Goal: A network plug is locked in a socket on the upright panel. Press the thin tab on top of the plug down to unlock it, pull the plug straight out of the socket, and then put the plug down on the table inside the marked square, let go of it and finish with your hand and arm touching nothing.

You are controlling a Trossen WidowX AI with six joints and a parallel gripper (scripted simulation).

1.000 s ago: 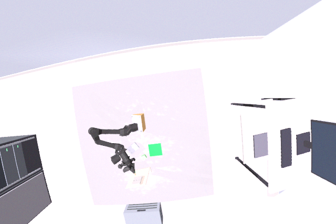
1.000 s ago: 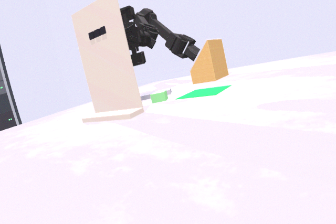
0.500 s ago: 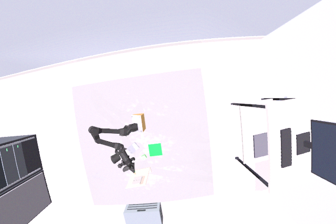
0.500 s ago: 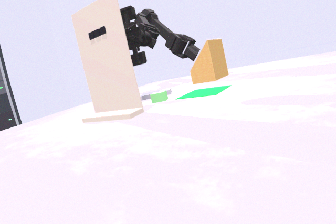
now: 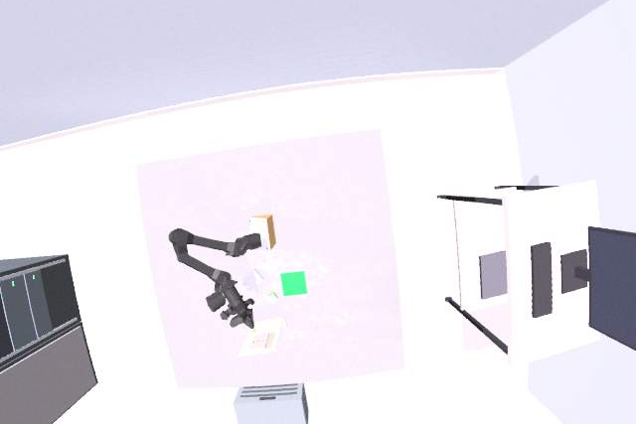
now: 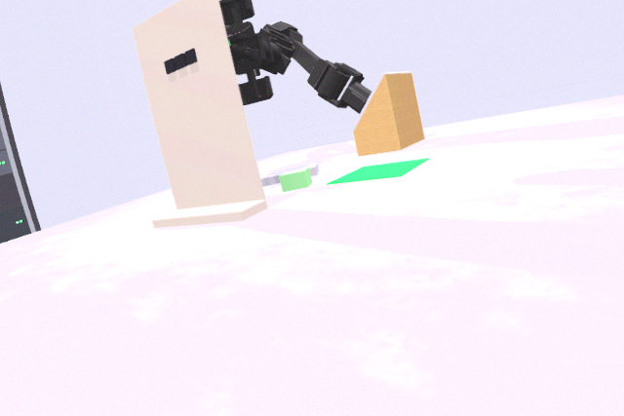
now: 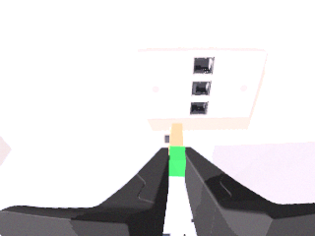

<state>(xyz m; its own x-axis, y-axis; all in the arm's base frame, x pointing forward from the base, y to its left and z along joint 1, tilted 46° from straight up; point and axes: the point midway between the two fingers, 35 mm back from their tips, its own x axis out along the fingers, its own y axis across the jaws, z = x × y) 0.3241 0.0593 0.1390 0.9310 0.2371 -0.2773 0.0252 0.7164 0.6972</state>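
Right now my gripper tip is 90 mm past the marked green square, 170 mm to the right of it and 240 mm above it. Also, from my gripper tip: network plug 10 mm ahead; upright beige panel 100 mm ahead, 10 mm to the left, 110 mm below.
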